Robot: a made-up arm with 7 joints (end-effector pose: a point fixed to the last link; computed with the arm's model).
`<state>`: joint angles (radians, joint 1 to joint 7).
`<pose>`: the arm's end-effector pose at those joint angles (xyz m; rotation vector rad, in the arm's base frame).
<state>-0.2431 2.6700 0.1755 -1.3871 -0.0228 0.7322 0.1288</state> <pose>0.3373 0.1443 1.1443 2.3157 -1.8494 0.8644</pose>
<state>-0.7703 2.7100 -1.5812 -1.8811 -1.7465 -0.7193 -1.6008</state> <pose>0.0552 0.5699 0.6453 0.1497 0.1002 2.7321</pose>
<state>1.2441 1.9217 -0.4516 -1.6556 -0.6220 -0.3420 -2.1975</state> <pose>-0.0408 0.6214 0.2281 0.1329 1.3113 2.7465</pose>
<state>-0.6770 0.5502 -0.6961 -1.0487 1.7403 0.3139 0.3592</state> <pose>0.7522 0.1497 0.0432 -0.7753 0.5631 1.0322</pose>
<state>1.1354 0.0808 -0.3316 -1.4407 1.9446 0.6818 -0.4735</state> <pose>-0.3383 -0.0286 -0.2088 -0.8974 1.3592 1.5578</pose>
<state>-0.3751 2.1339 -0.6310 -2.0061 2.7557 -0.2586 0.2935</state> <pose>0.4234 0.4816 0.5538 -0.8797 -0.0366 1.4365</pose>
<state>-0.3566 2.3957 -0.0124 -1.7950 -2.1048 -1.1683 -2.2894</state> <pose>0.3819 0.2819 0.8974 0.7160 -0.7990 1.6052</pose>
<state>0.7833 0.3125 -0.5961 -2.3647 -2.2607 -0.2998 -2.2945</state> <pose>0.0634 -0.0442 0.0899 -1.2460 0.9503 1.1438</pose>
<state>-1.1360 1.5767 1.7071 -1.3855 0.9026 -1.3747 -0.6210</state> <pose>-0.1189 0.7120 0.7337 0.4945 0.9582 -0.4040</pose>
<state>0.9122 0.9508 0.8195 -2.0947 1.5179 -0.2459 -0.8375</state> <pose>0.0930 0.5920 0.3850 0.3972 -1.3452 1.0838</pose>
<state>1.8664 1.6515 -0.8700 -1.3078 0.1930 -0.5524 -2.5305</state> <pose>-0.5272 0.5734 0.5421 -0.3372 -0.5882 -2.0284</pose>
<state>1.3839 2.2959 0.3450 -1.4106 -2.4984 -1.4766 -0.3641</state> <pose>0.3438 0.5892 0.3309 0.3612 -1.1720 2.7351</pose>
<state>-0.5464 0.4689 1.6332 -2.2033 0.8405 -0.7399 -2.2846</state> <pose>0.1264 0.5262 0.4221 -1.2887 0.6177 -1.7090</pose>
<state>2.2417 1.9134 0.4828 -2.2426 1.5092 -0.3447 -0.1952</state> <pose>-0.0657 0.4655 0.2270 0.2710 0.5328 0.7162</pose>
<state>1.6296 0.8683 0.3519 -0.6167 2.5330 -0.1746 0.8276</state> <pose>-0.7472 0.5039 0.4943 0.2020 1.0181 -2.3497</pose>
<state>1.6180 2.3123 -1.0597 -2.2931 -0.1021 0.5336 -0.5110</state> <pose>-0.2237 0.3984 0.3882 0.4105 0.8533 -1.6082</pose>
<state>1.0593 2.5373 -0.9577 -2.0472 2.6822 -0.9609 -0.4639</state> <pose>0.0245 0.6013 0.4507 1.2919 -0.0913 1.2895</pose>
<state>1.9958 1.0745 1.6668 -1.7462 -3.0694 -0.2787 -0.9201</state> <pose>-0.0663 0.6368 0.7437 -0.0071 -1.0073 2.0030</pose>
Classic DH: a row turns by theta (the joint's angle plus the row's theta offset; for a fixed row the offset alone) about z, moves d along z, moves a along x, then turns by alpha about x. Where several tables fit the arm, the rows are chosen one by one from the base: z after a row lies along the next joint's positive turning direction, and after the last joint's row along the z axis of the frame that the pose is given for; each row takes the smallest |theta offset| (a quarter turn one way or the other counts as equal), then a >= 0, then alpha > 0; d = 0 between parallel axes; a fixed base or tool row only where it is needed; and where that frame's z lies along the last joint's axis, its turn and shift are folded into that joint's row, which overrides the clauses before.
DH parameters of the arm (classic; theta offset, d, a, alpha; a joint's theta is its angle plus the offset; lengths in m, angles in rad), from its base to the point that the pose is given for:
base (fixed): 0 0.4934 0.018 -1.2217
joint 1: 1.5708 0.0395 0.0318 1.5708
joint 2: 1.2217 0.014 0.002 -1.5708
joint 3: -1.5708 -0.46 0.044 -1.5708
joint 4: 0 0.002 -0.052 1.5708
joint 5: 0 -0.401 -0.008 -1.5708
joint 6: 0 0.05 0.015 1.5708
joint 7: 1.2897 -0.0096 0.0195 0.8591
tool (fixed): -0.3603 0.0132 0 0

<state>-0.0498 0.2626 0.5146 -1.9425 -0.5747 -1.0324 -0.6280</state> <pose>0.3732 0.3533 0.2273 0.9131 -2.6830 0.2894</pose>
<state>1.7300 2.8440 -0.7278 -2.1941 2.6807 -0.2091 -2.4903</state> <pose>-0.0088 0.5154 0.3571 0.7628 0.8834 -1.3373</pose>
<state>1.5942 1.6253 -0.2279 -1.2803 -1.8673 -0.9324 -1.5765</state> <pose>-0.2959 0.6713 0.3218 -1.4428 -0.8119 -2.3739</pose>
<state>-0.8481 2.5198 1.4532 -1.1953 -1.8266 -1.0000 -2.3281</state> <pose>-0.4227 0.1498 1.0566 -1.2156 -1.6938 0.4848</pose>
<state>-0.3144 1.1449 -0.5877 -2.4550 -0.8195 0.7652 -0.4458</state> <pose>0.3645 0.0703 0.3846 1.3896 -2.0465 -0.1019</pose>
